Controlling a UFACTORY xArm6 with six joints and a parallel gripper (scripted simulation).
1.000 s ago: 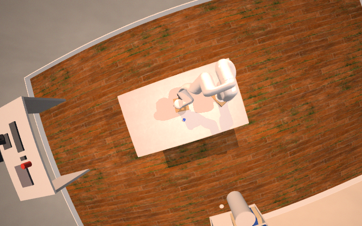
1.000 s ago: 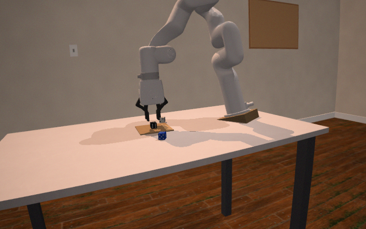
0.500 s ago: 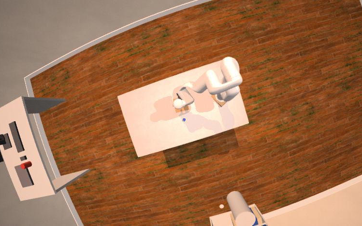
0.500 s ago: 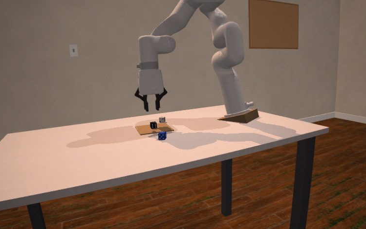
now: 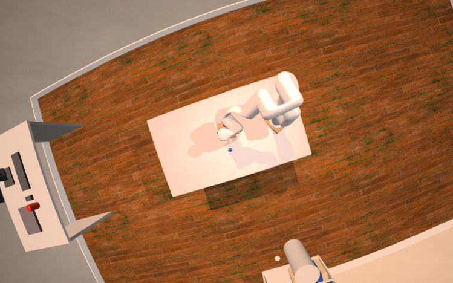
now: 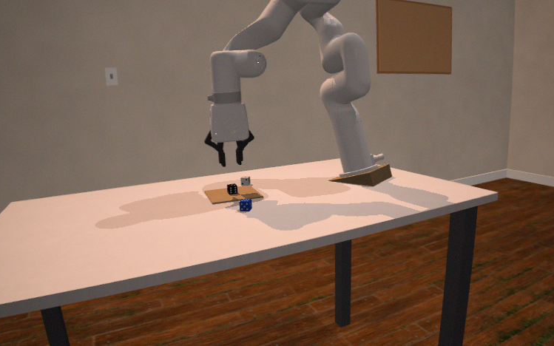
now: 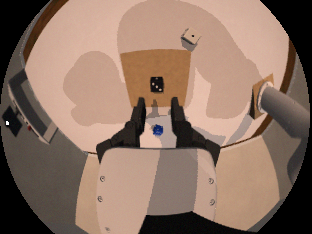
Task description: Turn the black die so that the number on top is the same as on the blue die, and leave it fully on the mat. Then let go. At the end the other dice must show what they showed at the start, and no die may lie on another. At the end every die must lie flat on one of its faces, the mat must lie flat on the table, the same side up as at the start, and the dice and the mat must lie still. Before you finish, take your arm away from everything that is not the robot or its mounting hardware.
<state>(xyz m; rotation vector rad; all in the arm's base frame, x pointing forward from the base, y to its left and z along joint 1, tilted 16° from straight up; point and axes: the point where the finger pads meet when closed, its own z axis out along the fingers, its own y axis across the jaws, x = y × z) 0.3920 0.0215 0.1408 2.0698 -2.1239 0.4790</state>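
The black die is 90 mm below my hand. From my hand the other things lie so: blue die (160 mm to the left, 90 mm below, 10 mm ahead); then mat (100 mm below); then white die (100 mm to the right, 90 mm below, 70 mm behind).
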